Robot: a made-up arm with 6 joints. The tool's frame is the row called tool. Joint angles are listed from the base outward.
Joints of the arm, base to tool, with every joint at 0 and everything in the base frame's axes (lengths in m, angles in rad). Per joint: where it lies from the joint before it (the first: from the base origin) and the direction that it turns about. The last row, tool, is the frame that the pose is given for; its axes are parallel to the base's.
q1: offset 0.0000 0.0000 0.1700 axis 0 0 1
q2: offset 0.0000 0.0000 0.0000 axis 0 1 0
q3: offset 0.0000 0.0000 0.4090 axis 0 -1 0
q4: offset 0.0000 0.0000 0.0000 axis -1 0 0
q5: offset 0.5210 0.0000 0.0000 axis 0 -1 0
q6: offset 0.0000 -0.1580 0.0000 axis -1 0 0
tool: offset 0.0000 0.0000 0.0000
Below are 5 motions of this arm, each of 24 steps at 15 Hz.
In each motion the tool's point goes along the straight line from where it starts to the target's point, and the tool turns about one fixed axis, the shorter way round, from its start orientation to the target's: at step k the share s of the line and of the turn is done. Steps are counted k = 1, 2, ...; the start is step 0. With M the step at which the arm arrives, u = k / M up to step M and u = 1 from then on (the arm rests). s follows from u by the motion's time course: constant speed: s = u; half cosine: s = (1 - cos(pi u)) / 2; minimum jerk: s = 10 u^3 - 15 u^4 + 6 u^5.
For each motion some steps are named. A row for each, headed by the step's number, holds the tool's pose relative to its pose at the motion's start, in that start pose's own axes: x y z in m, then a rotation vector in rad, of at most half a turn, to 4 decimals.
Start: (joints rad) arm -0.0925 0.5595 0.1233 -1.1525 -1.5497 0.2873
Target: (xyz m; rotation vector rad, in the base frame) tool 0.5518 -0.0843 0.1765 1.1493 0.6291 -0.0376
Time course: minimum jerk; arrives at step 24
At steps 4, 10, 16, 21, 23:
4: 0.0013 0.0005 -0.0024 0.0052 -0.0412 -0.0060
10: 0.0122 0.0049 -0.0238 0.0507 -0.4021 -0.0586
16: 0.0279 0.0112 -0.0542 0.1156 -0.9165 -0.1336
21: 0.0347 0.0140 -0.0674 0.1439 -1.1413 -0.1664
23: 0.0352 0.0142 -0.0685 0.1462 -1.1591 -0.1690

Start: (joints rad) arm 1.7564 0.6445 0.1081 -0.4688 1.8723 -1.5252
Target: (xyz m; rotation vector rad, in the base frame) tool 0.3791 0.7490 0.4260 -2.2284 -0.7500 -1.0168
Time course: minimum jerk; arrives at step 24
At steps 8, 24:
8: 0.0815 -0.0004 0.0479 0.1993 -0.0377 0.0149
24: 0.3881 -0.0019 0.2283 0.9495 -0.1794 0.0711

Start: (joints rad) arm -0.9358 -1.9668 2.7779 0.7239 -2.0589 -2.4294
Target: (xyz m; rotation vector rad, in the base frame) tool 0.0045 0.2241 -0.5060 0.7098 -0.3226 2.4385
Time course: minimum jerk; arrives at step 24
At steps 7, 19, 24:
7: -0.0308 -0.0264 -0.0019 0.0639 0.0007 -0.0514
19: -0.1894 -0.1620 -0.0118 0.3924 0.0041 -0.3158
24: -0.2024 -0.1731 -0.0126 0.4195 0.0044 -0.3376

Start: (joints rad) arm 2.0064 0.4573 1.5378 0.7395 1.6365 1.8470
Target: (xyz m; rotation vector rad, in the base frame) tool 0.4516 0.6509 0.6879 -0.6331 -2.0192 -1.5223
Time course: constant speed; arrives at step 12
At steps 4, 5, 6, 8, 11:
4: -0.1771 -0.0786 -0.1141 -0.1398 -0.3483 0.1866
5: -0.2214 -0.0983 -0.1427 -0.1748 -0.4354 0.2332
6: -0.2657 -0.1179 -0.1712 -0.2097 -0.5225 0.2799
8: -0.3542 -0.1573 -0.2283 -0.2797 -0.6967 0.3732
11: -0.4871 -0.2162 -0.3139 -0.3845 -0.9579 0.5131

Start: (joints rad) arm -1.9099 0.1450 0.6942 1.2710 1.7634 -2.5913
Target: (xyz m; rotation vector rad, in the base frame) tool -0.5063 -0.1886 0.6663 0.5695 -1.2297 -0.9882
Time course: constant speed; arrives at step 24
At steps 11, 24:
11: -0.1678 0.0322 -0.1437 0.0722 -0.5779 -0.3406
24: -0.3660 0.0702 -0.3135 0.1575 -1.2608 -0.7430

